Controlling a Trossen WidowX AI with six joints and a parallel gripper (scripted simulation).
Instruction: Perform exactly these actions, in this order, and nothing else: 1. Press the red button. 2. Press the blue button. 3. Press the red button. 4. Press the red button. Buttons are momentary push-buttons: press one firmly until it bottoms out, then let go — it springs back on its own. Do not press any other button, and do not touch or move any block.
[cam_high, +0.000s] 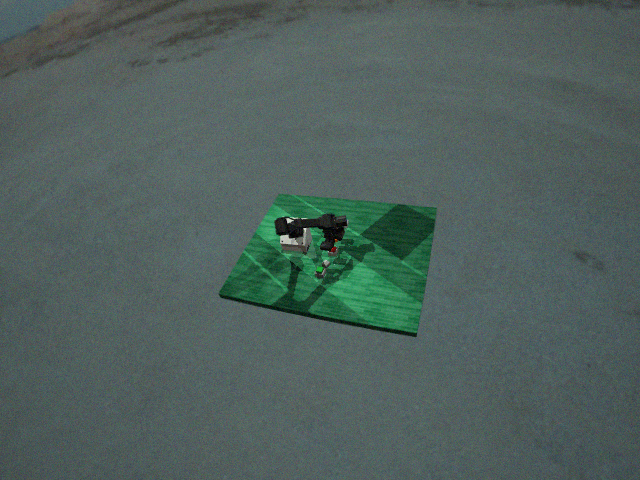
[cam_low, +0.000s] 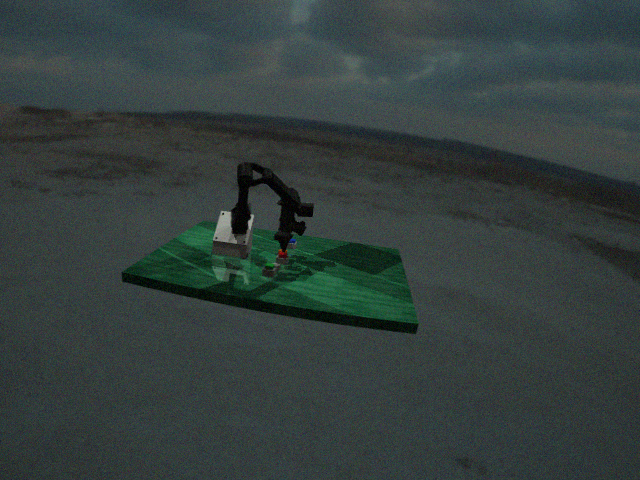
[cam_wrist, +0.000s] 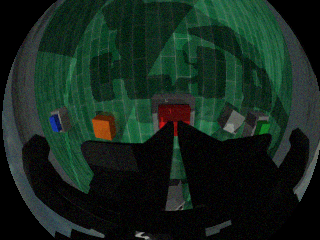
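Now: the red button 2 cm below my gripper tip. From my gripper tip the other things lie so: grey block 2 cm behind, 9 cm to the right, 4 cm below; then green button 4 cm behind, 16 cm to the right, 2 cm below; then blue button 2 cm ahead, 23 cm to the left, 2 cm below.
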